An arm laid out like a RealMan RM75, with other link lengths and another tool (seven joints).
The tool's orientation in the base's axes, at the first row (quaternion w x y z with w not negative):
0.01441 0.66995 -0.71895 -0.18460
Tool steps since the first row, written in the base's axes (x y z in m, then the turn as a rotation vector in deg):
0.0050 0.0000 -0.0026 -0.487 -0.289 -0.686
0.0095 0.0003 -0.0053 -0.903 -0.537 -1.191
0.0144 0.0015 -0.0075 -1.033 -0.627 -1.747
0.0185 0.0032 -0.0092 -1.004 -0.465 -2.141
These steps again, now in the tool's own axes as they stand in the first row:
0.0001 -0.0055 0.0011 0.485 0.261 0.698
-0.0001 -0.0106 0.0025 0.882 0.508 1.219
-0.0012 -0.0159 0.0035 1.109 0.471 1.750
-0.0029 -0.0202 0.0044 1.038 0.336 2.149

